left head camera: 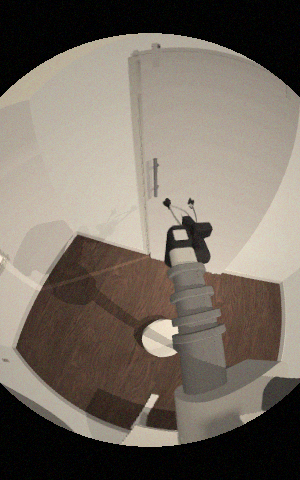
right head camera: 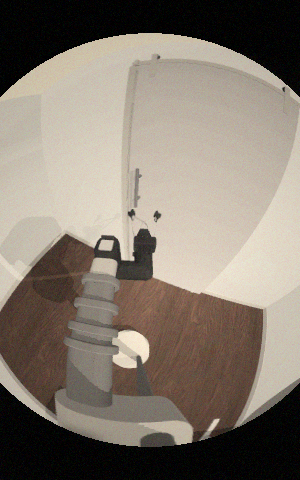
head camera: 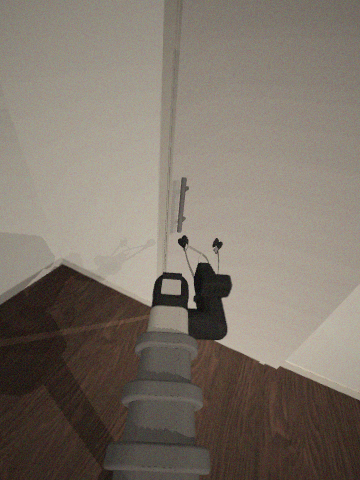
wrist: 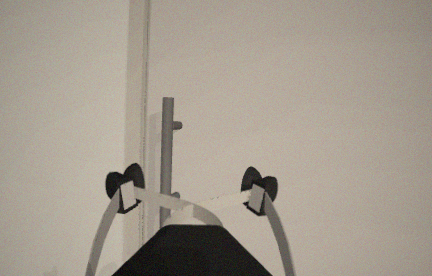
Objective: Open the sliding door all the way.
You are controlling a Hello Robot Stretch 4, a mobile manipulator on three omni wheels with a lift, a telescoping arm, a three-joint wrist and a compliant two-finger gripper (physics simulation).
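Pixels of known places: gripper, fingertip midpoint: (left head camera: 177, 199) (right head camera: 144, 211) (head camera: 199, 239) (wrist: 193, 181); robot's base, origin of the base link: (left head camera: 161, 336) (right head camera: 128, 347).
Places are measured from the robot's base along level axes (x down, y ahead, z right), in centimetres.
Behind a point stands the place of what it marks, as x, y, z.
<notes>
The sliding door (head camera: 270, 150) @[-146.7, 88.7, 35.7] (left head camera: 215, 125) @[-157.1, 88.0, 37.3] (right head camera: 200, 150) @[-149.5, 87.7, 38.1] (wrist: 340, 125) @[-125.5, 87.7, 38.1] is a large pale panel, with its left edge beside a narrow upright frame strip. A grey vertical bar handle (head camera: 182, 205) @[-116.4, 95.8, 2.4] (left head camera: 155, 177) @[-115.9, 95.9, 2.1] (right head camera: 136, 187) @[-116.2, 95.9, 2.4] (wrist: 167, 150) @[-118.2, 95.7, 2.2] stands off the door near that left edge. My gripper (head camera: 200, 243) @[-119.6, 60.2, 8.4] (left head camera: 179, 203) @[-119.6, 60.2, 8.4] (right head camera: 144, 215) @[-119.6, 60.2, 8.4] (wrist: 193, 181) @[-119.6, 60.2, 8.4] is open and holds nothing. In the head view its fingertips show just below the handle's lower end. In the wrist view the handle shows between the fingertips, nearer the left one, and its lower end is hidden by the gripper.
A pale wall (head camera: 90, 125) @[-147.8, 134.7, -57.7] (left head camera: 85, 150) @[-138.2, 134.8, -57.8] (wrist: 60, 125) @[-121.8, 125.8, -36.7] adjoins the door's left side. Another wall (head camera: 330, 345) @[-42.1, 64.4, 107.3] stands at the right. The brown wood floor (head camera: 250, 400) @[2.8, 45.9, 61.9] (left head camera: 100, 360) @[2.7, -30.5, -70.7] (right head camera: 200, 350) @[2.8, -10.1, 80.7] meets them. Hanger brackets show at the door's top. A white round disc (left head camera: 160, 340) @[-18.7, -2.2, -2.6] (right head camera: 134, 347) @[-18.7, 2.0, 6.3] shows beside the arm.
</notes>
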